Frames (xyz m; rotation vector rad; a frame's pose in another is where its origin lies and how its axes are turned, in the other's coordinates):
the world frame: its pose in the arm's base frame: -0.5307 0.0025 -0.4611 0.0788 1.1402 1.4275
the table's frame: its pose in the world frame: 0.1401 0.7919 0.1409 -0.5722 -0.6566 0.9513
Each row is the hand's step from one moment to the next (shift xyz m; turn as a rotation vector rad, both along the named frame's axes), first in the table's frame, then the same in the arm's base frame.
Working: the table's frame: its pose in the arm's base frame: -1.0462 0.3776 0.0489 0.6985 0.0715 2.2692

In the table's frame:
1: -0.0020 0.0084 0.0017 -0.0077 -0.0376 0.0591
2: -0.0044 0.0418 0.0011 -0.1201 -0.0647 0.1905
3: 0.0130 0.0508 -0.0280 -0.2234 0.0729 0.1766
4: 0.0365 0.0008 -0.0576 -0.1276 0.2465 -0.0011
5: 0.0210 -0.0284 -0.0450 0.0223 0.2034 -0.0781
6: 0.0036 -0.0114 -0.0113 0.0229 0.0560 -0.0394
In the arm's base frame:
1: -0.0034 -0.0077 0.0026 0.0585 0.0127 0.0371
2: -0.0240 -0.0332 0.0095 0.2066 -0.0643 0.0899
3: -0.0544 -0.0234 -0.0049 0.1696 -0.2311 0.0652
4: -0.0504 0.0331 -0.0319 -0.0871 -0.2635 0.0025
5: -0.0163 0.0416 -0.0357 -0.1838 -0.1191 -0.0045
6: -0.0004 0.0124 -0.0108 -0.0692 -0.0187 -0.0087

